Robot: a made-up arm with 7 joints. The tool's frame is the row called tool.
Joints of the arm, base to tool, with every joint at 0 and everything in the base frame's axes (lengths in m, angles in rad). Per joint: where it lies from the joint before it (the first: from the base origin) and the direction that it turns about. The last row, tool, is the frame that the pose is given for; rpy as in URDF.
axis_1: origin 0 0 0.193 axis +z
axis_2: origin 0 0 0 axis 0 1 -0.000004
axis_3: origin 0 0 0.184 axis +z
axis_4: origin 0.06 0 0 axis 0 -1 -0.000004
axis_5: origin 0.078 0 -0.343 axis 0 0.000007 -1
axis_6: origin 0 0 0 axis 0 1 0.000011
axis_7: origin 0.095 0 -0.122 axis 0 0.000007 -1
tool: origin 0 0 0 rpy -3.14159 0 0
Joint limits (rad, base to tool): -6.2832..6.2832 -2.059..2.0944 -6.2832..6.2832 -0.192..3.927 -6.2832..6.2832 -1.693..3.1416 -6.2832..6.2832
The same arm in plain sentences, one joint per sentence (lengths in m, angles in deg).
The arm has seven revolute joints in a row. What follows holds with every joint at zero, and every direction is one of the base frame's. The first joint lies 0.193 m along +z from the base frame's origin and rotates about +z, from -360 to 360 deg. The second joint lies at the same point as the first joint and rotates about +y, from -117.97 to 120 deg. The third joint lies 0.184 m along +z from the second joint and rotates about +z, from -360 to 360 deg. The fourth joint lies 0.06 m along +x from the third joint and rotates about -y, from -11 to 225 deg. The fifth joint lies 0.078 m along +x and 0.343 m along -z from the fourth joint and rotates about -z, from -360 to 360 deg. The sixth joint lies at the same point as the fifth joint and rotates about +y, from -97 to 180 deg. The seventh joint lies 0.095 m along +x and 0.122 m along -z from the sixth joint and rotates about -z, from -360 to 360 deg. The tool frame, which is the frame that the pose is given for, lies at the same point as the seventh joint; its axes are the base frame's turned by roll -180, pitch 0 and yaw 0 deg (as in URDF: about the fixed x, then y, then z).
